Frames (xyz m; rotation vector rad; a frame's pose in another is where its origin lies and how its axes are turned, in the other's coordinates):
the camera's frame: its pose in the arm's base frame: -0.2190 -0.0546 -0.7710 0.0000 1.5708 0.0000
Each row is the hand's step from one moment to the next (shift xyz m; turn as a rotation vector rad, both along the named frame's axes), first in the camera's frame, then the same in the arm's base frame.
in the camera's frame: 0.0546 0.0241 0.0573 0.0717 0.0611 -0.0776
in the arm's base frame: 0.0573 0.0241 -0.0546 -0.0776 0.0611 -0.0717
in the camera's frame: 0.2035 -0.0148 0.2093 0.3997 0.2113 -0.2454
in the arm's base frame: 0.2093 -0.0148 -0.2035 -0.2454 0.2113 -0.3997
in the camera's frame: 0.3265 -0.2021 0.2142 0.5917 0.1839 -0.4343
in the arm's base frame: 0.2142 -0.2021 -0.3265 -0.4343 0.1839 -0.5917
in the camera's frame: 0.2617 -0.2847 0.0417 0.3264 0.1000 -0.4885
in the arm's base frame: 0.0417 -0.2847 -0.2617 -0.4885 0.1000 -0.3264
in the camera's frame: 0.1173 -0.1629 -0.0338 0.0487 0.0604 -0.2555
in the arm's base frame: -0.0338 -0.1629 -0.1173 -0.2555 0.0604 -0.0487
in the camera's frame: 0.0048 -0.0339 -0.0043 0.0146 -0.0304 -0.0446
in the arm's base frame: -0.0043 -0.0339 -0.0048 -0.0446 -0.0304 -0.0146
